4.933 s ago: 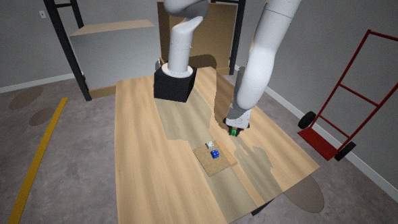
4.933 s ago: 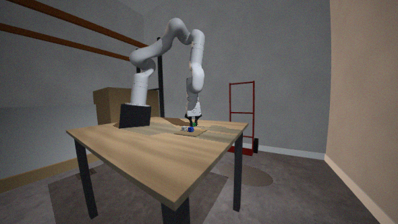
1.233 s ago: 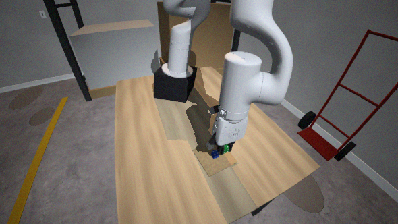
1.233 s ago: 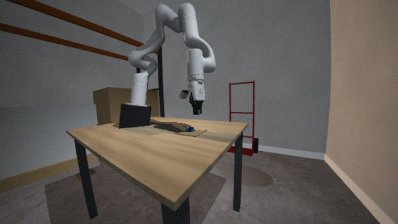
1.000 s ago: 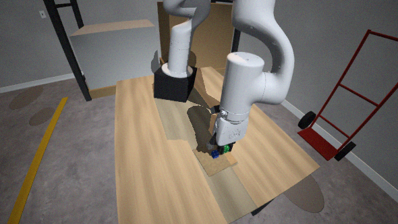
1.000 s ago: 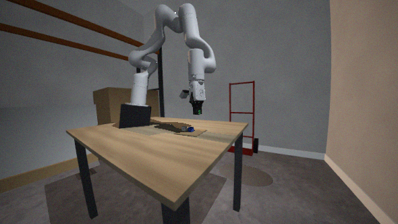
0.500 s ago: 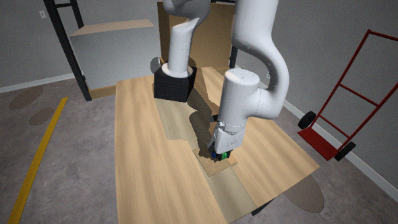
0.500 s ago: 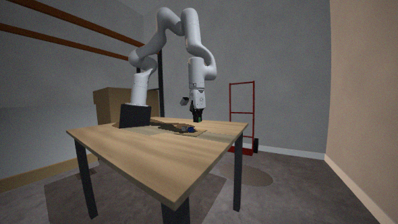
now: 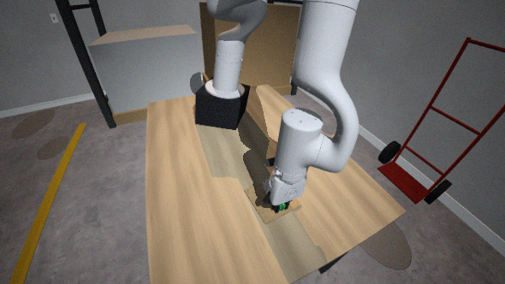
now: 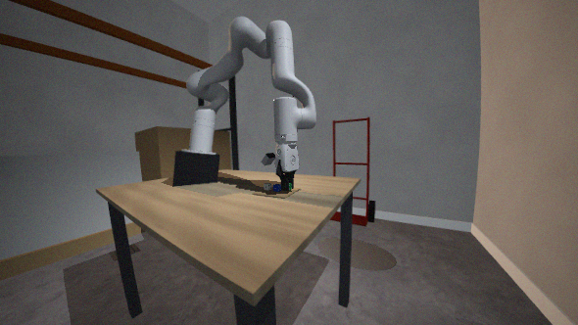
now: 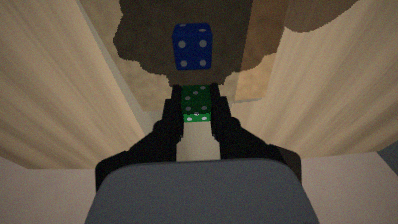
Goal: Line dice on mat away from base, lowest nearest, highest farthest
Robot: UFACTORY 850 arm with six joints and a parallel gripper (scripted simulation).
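My gripper is now 10 mm above the green die. Round my hand: white die 100 mm behind, 20 mm below, 10 mm to the right; then blue die 50 mm behind, 20 mm below, 10 mm to the right; then tan mat 50 mm behind, 30 mm below, 10 mm to the right.
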